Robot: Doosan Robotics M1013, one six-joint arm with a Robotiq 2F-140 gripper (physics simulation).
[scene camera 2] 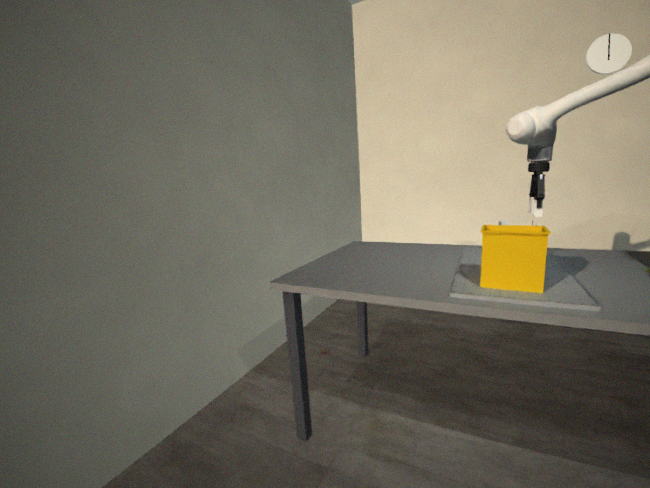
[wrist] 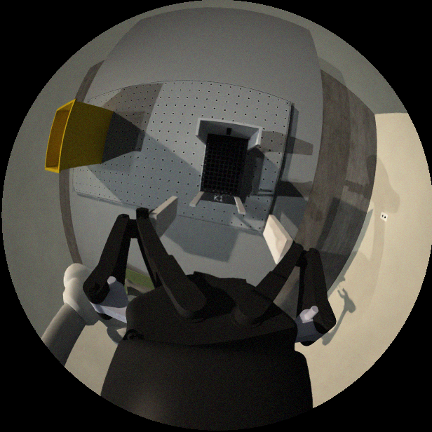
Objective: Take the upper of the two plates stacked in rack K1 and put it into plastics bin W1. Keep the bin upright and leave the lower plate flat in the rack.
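Frame: origin at the arm's base, x up, y ahead, z left, level; centimetres.
Where they show: gripper, fingertip midpoint: (scene camera 2: 534, 214).
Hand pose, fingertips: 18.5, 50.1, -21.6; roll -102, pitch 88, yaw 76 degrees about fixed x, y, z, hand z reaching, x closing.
Observation:
After its pixels a point has its place, as x, y, z.
The yellow plastics bin W1 (scene camera 2: 513, 260) @[10.1, 61.1, 28.5] (wrist: 84, 134) stands upright on the perforated board. Rack K1 (wrist: 245, 132), a grey holder with a back wall and two light front prongs, stands on the same board; in scene camera 2 it is mostly hidden behind the bin. A black gridded plate (wrist: 224, 165) lies flat in the rack; from above I cannot tell whether one or two are stacked. My gripper (scene camera 2: 535, 211) @[18.5, 50.1, -21.6] (wrist: 221, 215) is wide open and empty. It hangs above the table, higher than the bin's rim, and its fingers are clear of the rack and plate.
The perforated board (scene camera 2: 572, 299) @[0.9, 46.2, 32.0] (wrist: 175, 100) lies on the grey table (scene camera 2: 399, 262) @[-0.4, 103.2, 0.3] (wrist: 215, 45). The bin and the rack stand apart on it, with the rack nearer its right edge in the wrist view. A green object (wrist: 139, 280) partly shows behind the left finger.

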